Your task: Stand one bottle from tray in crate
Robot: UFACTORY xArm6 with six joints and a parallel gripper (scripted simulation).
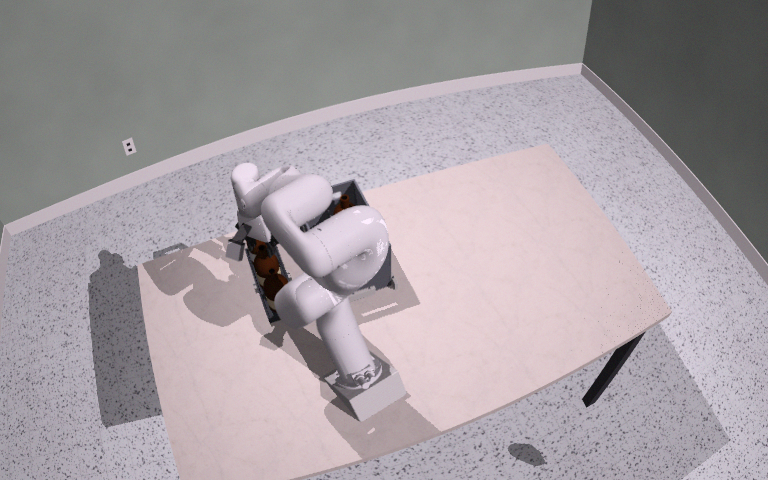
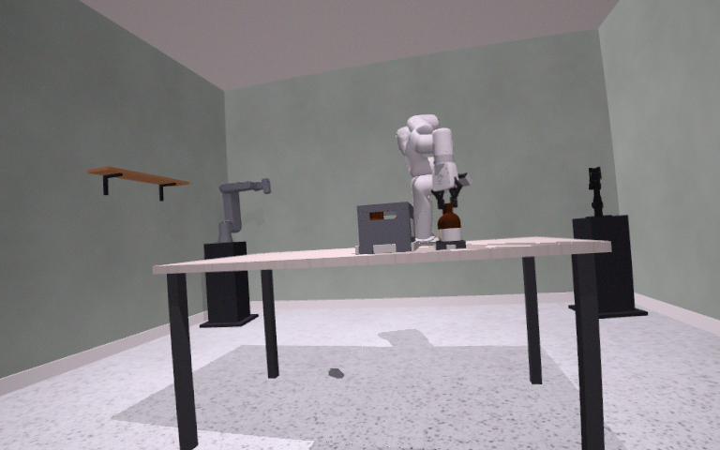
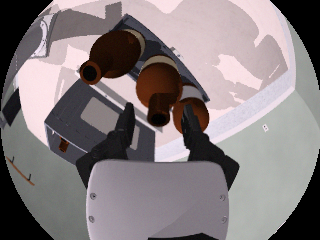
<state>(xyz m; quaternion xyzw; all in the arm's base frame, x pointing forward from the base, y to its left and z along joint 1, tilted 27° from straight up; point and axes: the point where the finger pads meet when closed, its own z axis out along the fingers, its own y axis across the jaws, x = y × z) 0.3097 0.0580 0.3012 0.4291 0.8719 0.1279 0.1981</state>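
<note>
My gripper is now 15 cm above the tray. Round my hand: grey crate 23 cm to the right, 8 cm below, 3 cm behind.
</note>
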